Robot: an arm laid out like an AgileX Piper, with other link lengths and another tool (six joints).
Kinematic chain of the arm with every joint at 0, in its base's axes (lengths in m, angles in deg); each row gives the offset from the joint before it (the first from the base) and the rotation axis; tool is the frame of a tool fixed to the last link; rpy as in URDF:
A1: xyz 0 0 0.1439 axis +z
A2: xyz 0 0 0 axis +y
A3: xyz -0.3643 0 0.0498 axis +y
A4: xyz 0.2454 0 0.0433 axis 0.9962 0 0.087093
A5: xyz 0 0 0 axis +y
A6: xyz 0.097 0 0.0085 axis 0.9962 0 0.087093
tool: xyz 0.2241 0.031 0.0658 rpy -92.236 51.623 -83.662
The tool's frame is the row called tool.
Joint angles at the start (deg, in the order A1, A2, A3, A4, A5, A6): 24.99 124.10 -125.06 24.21 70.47 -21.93
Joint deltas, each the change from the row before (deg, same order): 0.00 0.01 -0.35 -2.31 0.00 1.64; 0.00 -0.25 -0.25 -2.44 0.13 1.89; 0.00 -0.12 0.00 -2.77 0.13 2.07; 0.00 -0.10 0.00 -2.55 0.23 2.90
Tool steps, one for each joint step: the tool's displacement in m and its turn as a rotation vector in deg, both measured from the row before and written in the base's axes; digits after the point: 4 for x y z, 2 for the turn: 0.0076 -0.0089 -0.0038 -1.56 -0.44 -1.60; 0.0069 -0.0103 -0.0017 -1.57 -0.45 -1.82; 0.0073 -0.0123 -0.0051 -1.94 -0.23 -2.05; 0.0072 -0.0121 -0.0044 -1.51 0.23 -2.75
